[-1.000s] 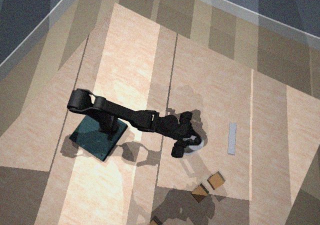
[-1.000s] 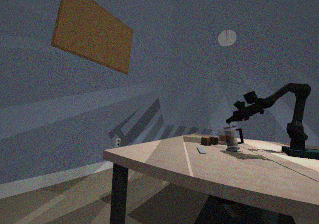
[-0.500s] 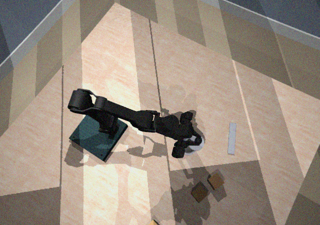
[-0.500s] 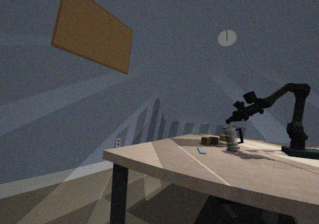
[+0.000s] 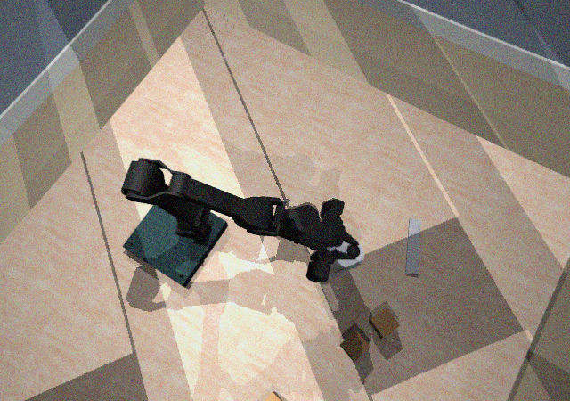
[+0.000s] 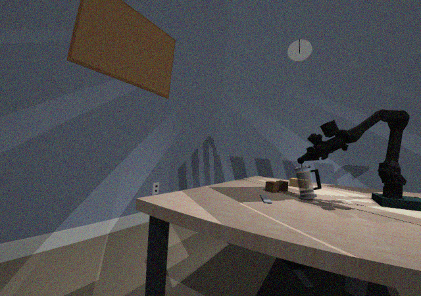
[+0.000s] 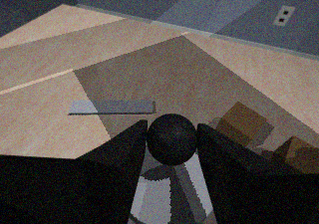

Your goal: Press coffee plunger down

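Right now the glass coffee press is 4 cm behind my gripper tip, 1 cm to the right of it and 8 cm below it.
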